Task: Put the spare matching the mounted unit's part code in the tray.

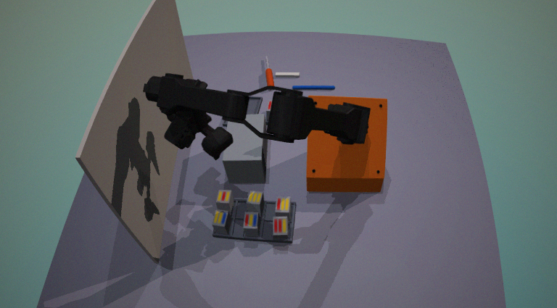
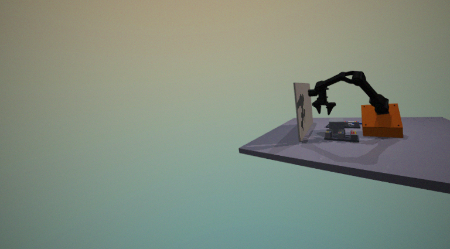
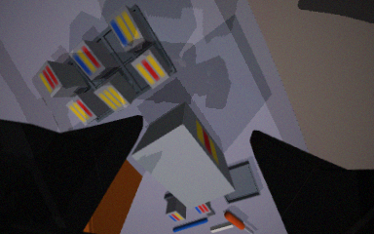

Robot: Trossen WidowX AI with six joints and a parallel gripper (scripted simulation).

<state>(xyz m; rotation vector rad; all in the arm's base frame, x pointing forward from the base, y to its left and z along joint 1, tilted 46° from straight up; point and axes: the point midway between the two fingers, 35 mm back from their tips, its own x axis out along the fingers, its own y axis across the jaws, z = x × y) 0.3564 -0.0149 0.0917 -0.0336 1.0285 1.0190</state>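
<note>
The dark tray lies 280 mm to the right of my gripper tip, 160 mm below it and 60 mm behind it. From my gripper tip the other things lie so: beige panel (150 mm ahead, 100 mm to the right, 60 mm above); then rack (240 mm to the right, 200 mm behind, 160 mm below); then mounted unit (110 mm below, 80 mm to the right, 80 mm behind).
</note>
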